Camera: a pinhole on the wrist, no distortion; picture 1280 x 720 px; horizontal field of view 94.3 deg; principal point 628.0 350.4 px. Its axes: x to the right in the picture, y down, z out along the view. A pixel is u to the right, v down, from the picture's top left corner.
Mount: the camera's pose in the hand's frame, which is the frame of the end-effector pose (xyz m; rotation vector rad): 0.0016 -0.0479 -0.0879 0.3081 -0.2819 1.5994
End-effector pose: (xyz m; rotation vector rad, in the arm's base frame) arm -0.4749 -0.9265 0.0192 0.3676 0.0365 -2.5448
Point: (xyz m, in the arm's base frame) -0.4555 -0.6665 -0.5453
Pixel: behind the camera
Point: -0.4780 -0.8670 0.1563
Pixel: 882.3 557.8
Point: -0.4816 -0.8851 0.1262
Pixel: 926.3 517.3
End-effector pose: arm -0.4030 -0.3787 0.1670 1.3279 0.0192 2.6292
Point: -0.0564 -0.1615 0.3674
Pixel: 606.7 370.4
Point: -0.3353 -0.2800 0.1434
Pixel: 572.8 553.6
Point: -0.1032 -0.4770 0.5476
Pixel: 1028.9 210.4
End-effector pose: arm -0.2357 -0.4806 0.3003 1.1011 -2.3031 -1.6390
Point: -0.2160 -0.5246 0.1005
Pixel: 325.3 126.3
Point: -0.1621 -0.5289 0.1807
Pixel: 207.8 316.8
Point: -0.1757 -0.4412 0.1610
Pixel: 513.2 461.9
